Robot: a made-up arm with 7 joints. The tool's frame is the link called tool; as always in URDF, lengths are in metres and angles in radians. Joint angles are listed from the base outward. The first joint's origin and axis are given. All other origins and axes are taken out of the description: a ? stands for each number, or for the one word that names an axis. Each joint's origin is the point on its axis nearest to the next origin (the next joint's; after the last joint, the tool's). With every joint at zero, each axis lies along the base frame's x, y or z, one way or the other. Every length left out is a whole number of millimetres.
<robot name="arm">
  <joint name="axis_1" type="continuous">
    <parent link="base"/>
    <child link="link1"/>
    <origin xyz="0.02 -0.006 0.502"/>
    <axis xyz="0 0 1"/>
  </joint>
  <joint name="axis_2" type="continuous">
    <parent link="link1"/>
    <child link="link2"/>
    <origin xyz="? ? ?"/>
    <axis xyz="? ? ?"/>
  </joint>
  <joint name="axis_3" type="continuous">
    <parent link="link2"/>
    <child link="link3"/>
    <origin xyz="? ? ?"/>
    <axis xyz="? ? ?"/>
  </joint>
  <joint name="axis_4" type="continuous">
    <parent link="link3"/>
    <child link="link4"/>
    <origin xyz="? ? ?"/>
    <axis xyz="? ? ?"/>
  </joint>
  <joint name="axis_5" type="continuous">
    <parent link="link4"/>
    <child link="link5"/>
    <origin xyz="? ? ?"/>
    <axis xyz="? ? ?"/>
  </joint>
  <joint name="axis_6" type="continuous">
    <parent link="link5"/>
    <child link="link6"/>
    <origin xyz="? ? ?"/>
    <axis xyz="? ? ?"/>
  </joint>
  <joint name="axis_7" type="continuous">
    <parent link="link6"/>
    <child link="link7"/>
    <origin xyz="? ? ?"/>
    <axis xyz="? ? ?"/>
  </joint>
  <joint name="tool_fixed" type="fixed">
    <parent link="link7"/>
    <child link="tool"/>
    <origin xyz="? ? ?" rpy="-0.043 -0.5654 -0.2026"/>
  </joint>
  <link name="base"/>
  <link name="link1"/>
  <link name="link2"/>
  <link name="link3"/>
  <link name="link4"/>
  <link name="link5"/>
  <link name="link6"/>
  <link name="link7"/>
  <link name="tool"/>
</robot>
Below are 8 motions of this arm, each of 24 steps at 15 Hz.
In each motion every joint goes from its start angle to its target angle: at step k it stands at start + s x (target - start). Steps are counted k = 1, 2, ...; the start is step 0. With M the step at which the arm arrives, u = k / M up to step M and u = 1 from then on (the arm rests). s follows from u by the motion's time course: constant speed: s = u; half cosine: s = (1 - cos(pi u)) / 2; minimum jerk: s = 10 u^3 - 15 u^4 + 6 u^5.
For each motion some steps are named. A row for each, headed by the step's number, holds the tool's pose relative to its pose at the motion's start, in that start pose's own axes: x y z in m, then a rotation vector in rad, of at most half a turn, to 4 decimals.
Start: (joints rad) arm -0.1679 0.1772 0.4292 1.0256 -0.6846 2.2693 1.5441
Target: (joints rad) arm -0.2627 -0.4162 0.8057 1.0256 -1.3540 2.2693 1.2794
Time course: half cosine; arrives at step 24
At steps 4, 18, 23, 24:
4: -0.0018 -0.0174 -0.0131 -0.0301 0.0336 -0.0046
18: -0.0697 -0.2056 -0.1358 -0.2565 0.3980 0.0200
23: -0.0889 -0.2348 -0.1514 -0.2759 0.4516 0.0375
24: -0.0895 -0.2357 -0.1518 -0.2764 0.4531 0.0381

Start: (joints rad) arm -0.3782 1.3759 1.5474 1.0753 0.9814 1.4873 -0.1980
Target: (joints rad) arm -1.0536 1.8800 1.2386 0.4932 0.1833 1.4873 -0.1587
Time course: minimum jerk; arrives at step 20
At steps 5, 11, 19, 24:
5: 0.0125 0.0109 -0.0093 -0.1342 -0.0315 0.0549
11: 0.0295 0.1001 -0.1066 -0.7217 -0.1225 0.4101
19: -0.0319 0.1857 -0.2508 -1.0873 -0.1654 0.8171
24: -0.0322 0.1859 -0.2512 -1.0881 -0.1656 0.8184

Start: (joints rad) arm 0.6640 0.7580 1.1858 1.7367 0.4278 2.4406 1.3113
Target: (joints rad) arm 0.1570 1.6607 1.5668 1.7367 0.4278 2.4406 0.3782
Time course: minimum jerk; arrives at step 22
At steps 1, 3, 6, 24:
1: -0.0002 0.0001 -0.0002 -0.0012 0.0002 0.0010
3: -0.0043 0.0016 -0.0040 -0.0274 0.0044 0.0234
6: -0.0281 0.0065 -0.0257 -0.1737 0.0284 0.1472
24: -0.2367 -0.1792 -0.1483 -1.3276 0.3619 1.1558

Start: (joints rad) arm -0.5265 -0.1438 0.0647 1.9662 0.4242 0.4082 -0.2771
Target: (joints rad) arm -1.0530 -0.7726 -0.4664 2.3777 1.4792 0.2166 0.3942
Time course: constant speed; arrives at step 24
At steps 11, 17, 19, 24:
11: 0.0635 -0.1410 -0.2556 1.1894 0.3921 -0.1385
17: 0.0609 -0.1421 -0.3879 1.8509 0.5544 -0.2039
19: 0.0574 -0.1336 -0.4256 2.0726 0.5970 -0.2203
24: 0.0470 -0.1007 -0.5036 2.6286 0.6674 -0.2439

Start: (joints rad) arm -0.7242 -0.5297 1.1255 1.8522 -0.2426 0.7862 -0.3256
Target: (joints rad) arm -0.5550 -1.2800 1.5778 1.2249 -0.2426 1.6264 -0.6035
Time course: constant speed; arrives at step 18
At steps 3, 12, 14, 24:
3: 0.0084 -0.0051 0.0358 0.0272 -0.2497 0.0393
12: 0.0101 -0.0682 0.0807 0.2772 -0.9344 -0.0388
14: 0.0116 -0.0901 0.0738 0.3611 -1.0586 -0.1043
24: 0.0214 -0.1358 0.0391 0.5481 -1.2565 -0.2929

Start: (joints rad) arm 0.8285 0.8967 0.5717 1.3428 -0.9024 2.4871 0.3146
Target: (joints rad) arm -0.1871 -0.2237 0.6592 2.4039 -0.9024 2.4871 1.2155
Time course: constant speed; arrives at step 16
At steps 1, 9, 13, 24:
1: -0.0482 0.0171 -0.0535 0.0942 0.1606 -0.0268
9: -0.5500 0.0949 -0.1166 0.5109 1.4163 -0.6637
13: -0.7133 0.1173 0.0555 0.4794 1.8804 -1.2791
24: -0.7516 0.1490 0.2084 0.3561 2.0567 -1.8649

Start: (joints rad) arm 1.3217 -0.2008 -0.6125 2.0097 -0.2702 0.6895 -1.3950
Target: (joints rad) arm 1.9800 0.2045 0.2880 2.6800 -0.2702 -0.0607 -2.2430
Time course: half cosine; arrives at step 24
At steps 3, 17, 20, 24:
3: 0.0136 0.0050 0.0257 -0.0574 -0.0346 0.0659
17: 0.0974 0.3449 0.3545 -1.3398 -0.1527 1.4181
20: 0.0899 0.4073 0.3513 -1.5145 -0.0300 1.6387
24: 0.0858 0.4356 0.3439 -1.5913 0.0538 1.7497

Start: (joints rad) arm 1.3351 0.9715 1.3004 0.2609 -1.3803 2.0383 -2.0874
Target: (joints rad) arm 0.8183 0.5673 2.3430 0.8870 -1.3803 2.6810 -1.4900
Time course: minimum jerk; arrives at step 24
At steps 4, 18, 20, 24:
4: 0.0092 0.0003 0.0152 0.0439 0.0026 -0.0533
18: 0.0923 -0.0554 0.3127 1.1352 0.3961 -1.1056
20: 0.0903 -0.0600 0.3273 1.2050 0.4590 -1.1733
24: 0.0889 -0.0622 0.3344 1.2392 0.4937 -1.2081

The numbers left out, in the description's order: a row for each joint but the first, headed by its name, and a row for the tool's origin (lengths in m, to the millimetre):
axis_2: xyz 0.013 -0.059 0, axis 0 -1 0
axis_3: xyz 0.001 0 0.312, axis 0 0 1
axis_4: xyz 0.037 0.047 0, axis 0 1 0
axis_5: xyz -0.038 0 0.366, axis 0 0 1
axis_6: xyz 0.016 -0.091 0, axis 0 -1 0
axis_7: xyz 0.027 0 0.069, axis 1 0 0
tool: xyz 0 -0.021 0.013

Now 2 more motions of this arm.
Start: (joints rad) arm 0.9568 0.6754 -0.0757 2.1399 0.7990 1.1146 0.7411
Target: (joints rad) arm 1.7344 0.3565 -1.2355 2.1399 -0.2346 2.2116 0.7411
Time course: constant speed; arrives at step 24
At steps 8, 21, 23, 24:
8: 0.0504 -0.0153 0.0816 0.0065 -0.3630 0.0557
21: 0.1123 -0.0397 0.1345 -0.2690 -0.8354 0.2941
23: 0.1180 -0.0412 0.1355 -0.3328 -0.8823 0.3573
24: 0.1205 -0.0417 0.1356 -0.3657 -0.9024 0.3917

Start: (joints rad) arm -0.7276 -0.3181 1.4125 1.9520 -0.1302 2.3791 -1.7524
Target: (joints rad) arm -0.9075 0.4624 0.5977 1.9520 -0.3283 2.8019 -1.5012
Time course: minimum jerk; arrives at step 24
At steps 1, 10, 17, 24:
1: -0.0001 -0.0001 -0.0001 -0.0007 0.0002 0.0002
10: -0.0435 -0.0569 -0.0261 -0.3964 0.0749 0.0818
17: -0.0880 -0.1944 0.0010 -0.9933 0.0742 0.1545
24: -0.0948 -0.2394 0.0299 -1.1738 0.0475 0.1718

